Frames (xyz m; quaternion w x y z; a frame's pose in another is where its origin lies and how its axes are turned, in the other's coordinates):
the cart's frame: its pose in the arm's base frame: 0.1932 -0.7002 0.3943 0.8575 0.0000 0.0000 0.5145
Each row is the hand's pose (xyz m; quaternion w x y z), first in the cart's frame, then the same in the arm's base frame.
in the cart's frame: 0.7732 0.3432 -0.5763 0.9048 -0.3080 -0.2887 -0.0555
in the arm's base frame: 0.2542 0.1435 -0.1820 0.8044 -0.1156 -0.4060 0.4179
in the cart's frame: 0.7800 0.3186 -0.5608 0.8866 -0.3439 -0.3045 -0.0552
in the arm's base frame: 0.2791 0.1380 -0.1665 0.7886 -0.1382 -0.4380 0.4088
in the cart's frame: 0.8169 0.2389 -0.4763 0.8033 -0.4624 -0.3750 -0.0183
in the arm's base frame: 0.3668 0.1330 -0.0820 0.6982 -0.2036 -0.5594 0.3976
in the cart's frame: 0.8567 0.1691 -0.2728 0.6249 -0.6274 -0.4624 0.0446
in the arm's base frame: 0.4471 0.1353 0.1215 0.5129 -0.3001 -0.7193 0.3598
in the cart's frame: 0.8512 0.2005 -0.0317 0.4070 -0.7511 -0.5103 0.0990
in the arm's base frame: 0.4169 0.1452 0.3626 0.2981 -0.3815 -0.8240 0.2943
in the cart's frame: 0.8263 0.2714 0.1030 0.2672 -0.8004 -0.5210 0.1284
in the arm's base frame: 0.3426 0.1566 0.4973 0.1631 -0.4183 -0.8586 0.2476
